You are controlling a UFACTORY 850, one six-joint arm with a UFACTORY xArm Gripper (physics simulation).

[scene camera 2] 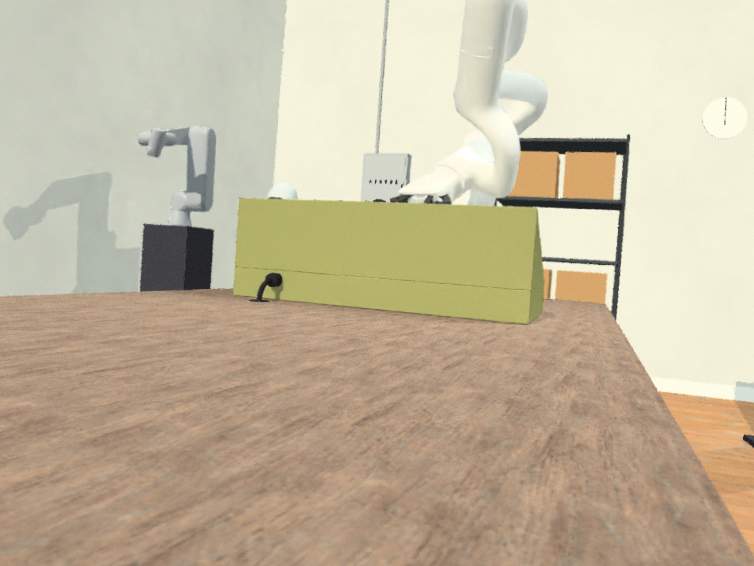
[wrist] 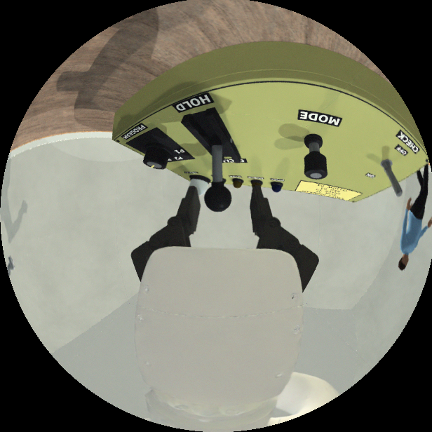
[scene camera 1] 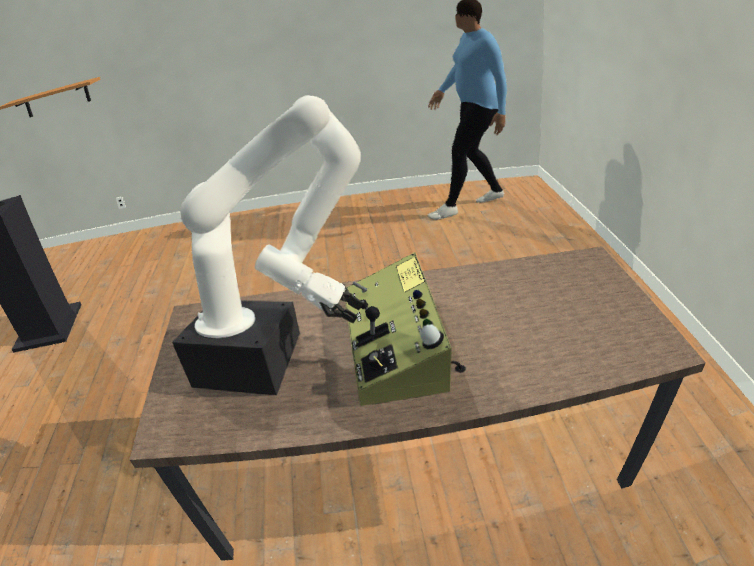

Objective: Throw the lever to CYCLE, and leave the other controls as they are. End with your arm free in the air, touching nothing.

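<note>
The lever, a grey stem with a black ball knob [scene camera 1: 372, 312] [wrist: 218, 196], rises from a black slot in the green sloped console [scene camera 1: 426, 374] [scene camera 2: 377, 243] [wrist: 280, 100]. The HOLD label [wrist: 193, 102] is at the slot's near end; the CYCLE label [scene camera 1: 392, 327] [wrist: 240, 160] is at the far end, partly covered in the wrist view. The stem stands near mid-slot; its exact setting is hard to tell. My gripper [scene camera 1: 359, 310] [scene camera 2: 420, 199] [wrist: 224, 195] is open and empty. In the wrist view its fingers appear on either side of the knob, the left one closer; contact is not visible.
The PROGRAM dial [scene camera 1: 376, 359] [wrist: 155, 156], MODE knob [wrist: 315, 162] and CHECK toggle [scene camera 1: 359, 286] [wrist: 392, 177] stick up beside the lever. A white dome [scene camera 1: 430, 333] and several small lamps line the far side. A person [scene camera 1: 478, 73] is beyond the table [scene camera 1: 548, 304].
</note>
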